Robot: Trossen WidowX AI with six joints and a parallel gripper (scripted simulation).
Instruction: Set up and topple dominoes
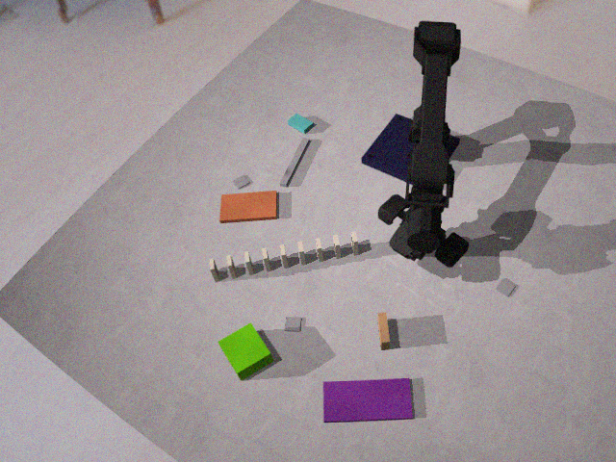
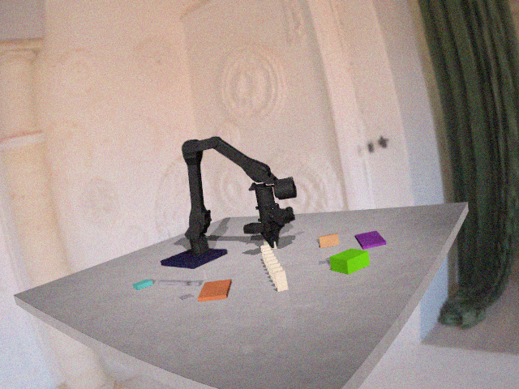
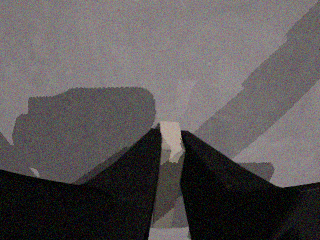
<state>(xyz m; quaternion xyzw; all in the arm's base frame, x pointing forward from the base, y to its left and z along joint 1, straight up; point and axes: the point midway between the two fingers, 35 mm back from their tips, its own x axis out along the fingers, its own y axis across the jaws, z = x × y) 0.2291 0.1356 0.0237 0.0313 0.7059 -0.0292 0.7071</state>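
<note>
My gripper tip is now 19 cm short of the tan block, 5 cm to the right of it and 1 cm below it. From my gripper tip the other things lie so: orange slab (37 cm to the right, 12 cm ahead); purple slab (32 cm ahead, 10 cm to the left); grey bar (38 cm to the right, 4 cm behind).
</note>
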